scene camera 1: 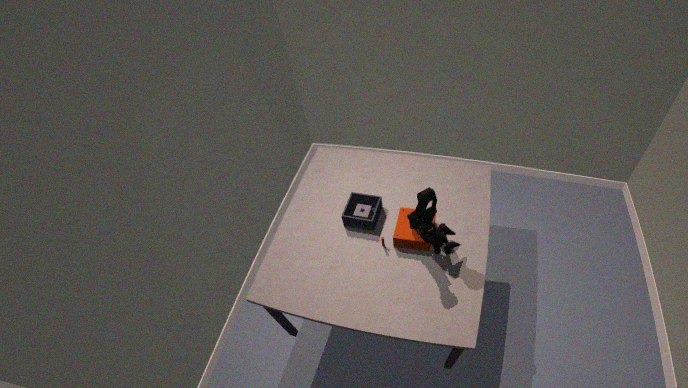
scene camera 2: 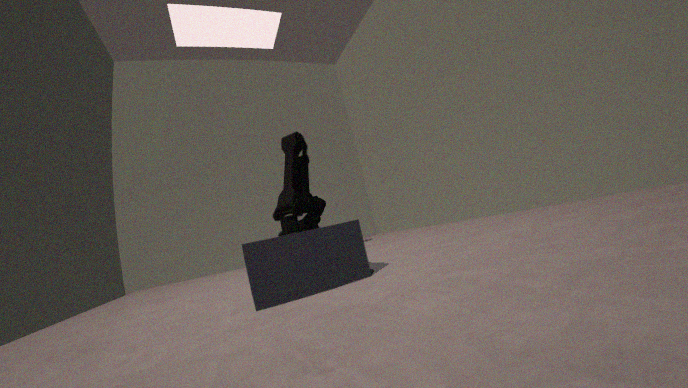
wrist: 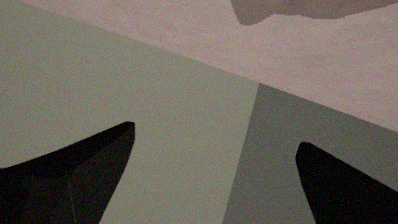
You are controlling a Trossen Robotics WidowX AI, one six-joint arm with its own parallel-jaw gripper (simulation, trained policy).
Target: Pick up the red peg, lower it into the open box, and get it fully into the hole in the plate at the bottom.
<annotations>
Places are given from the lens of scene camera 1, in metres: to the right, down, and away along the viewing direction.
dark box [scene camera 1: 355,198]: 0.07, 0.03, 2.17
</annotations>
